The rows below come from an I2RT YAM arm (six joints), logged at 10 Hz.
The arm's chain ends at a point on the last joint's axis. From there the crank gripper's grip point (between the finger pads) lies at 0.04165 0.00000 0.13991 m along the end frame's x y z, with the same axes.
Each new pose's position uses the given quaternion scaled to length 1; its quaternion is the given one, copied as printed.
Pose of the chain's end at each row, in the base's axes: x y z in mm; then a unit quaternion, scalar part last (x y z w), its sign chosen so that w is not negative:
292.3 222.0 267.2 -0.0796 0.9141 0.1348 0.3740
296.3 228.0 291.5 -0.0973 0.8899 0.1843 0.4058
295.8 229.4 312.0 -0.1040 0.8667 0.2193 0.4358
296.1 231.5 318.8 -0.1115 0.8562 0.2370 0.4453
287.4 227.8 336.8 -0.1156 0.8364 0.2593 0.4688
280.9 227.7 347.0 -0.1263 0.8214 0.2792 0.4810
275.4 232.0 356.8 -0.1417 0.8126 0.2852 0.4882
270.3 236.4 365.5 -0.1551 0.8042 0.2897 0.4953
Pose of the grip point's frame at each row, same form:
355.5 263.0 142.1 -0.0796 0.9141 0.1348 0.3740
365.2 284.0 175.6 -0.0973 0.8899 0.1843 0.4058
370.2 295.7 205.3 -0.1040 0.8667 0.2193 0.4358
371.3 303.0 216.1 -0.1115 0.8562 0.2370 0.4453
366.5 305.7 242.0 -0.1156 0.8364 0.2593 0.4688
360.5 311.4 257.8 -0.1263 0.8214 0.2792 0.4810
355.0 318.2 269.9 -0.1417 0.8126 0.2852 0.4882
350.0 324.6 280.8 -0.1551 0.8042 0.2897 0.4953

